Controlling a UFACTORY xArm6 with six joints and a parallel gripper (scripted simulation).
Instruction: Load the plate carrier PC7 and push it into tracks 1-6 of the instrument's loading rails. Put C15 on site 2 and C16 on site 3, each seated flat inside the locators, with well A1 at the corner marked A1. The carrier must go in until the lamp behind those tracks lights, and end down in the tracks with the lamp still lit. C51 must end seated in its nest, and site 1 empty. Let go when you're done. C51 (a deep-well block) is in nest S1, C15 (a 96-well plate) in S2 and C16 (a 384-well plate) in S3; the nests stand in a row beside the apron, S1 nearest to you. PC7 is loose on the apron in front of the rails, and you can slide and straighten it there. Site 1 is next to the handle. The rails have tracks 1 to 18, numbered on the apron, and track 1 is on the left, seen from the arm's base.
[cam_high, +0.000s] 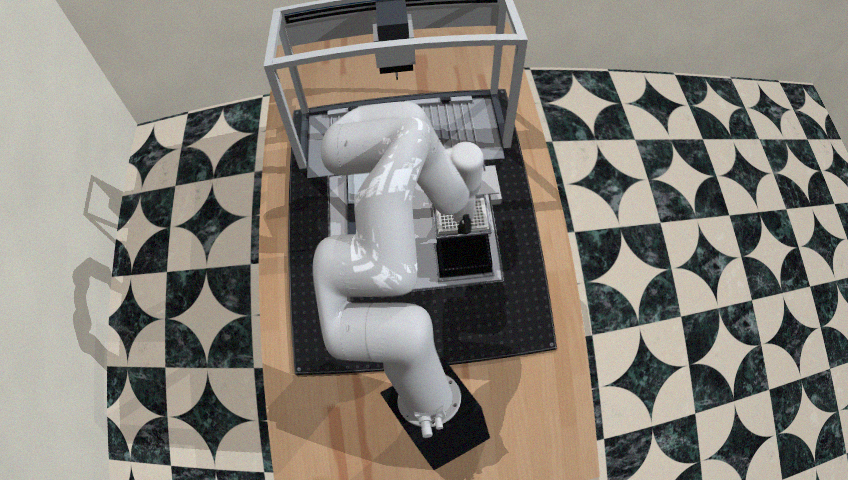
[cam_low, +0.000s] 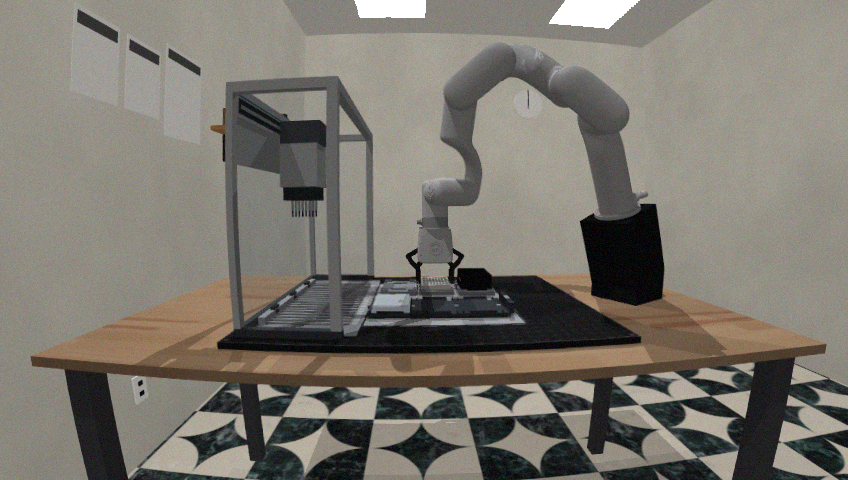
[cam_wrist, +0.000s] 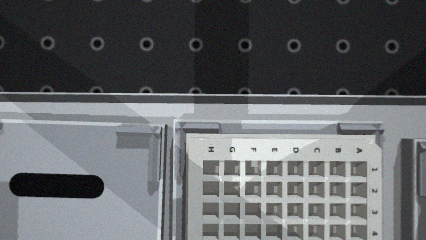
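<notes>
Right now the 96-well plate C15 is 10 mm below my hand. The rest, counted from my hand: grey apron (130 mm to the left, 30 mm below); nest S2 (20 mm below); nest S3 (100 mm ahead, 10 mm to the right, 20 mm below).
</notes>
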